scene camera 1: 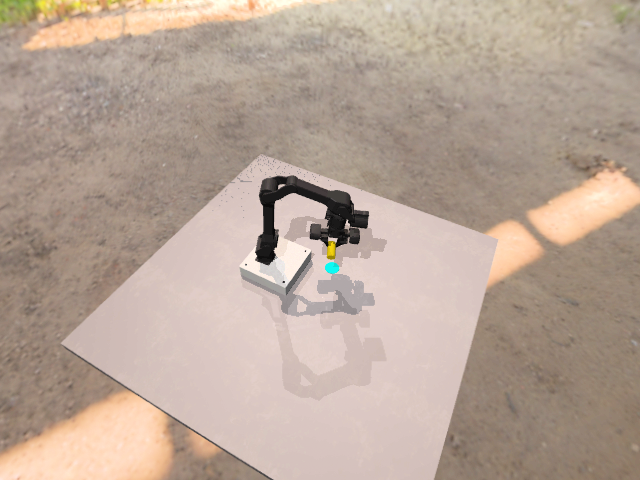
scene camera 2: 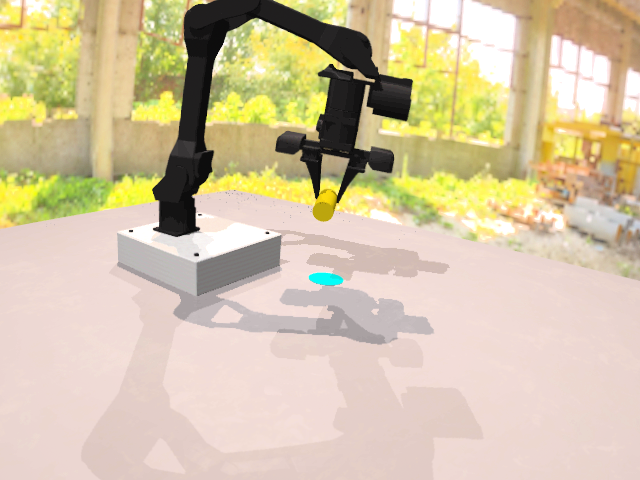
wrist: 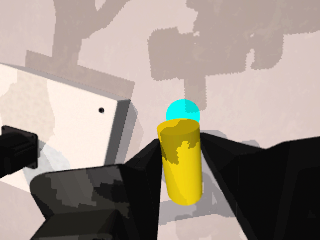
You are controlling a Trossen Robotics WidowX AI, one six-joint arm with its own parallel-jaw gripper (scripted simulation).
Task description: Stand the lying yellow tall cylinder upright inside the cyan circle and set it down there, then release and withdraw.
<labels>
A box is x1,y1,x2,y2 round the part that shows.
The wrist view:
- gripper: 179,141 [29,132,319,239]
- yellow tall cylinder: 179,138 [157,118,202,205], held by the gripper
</labels>
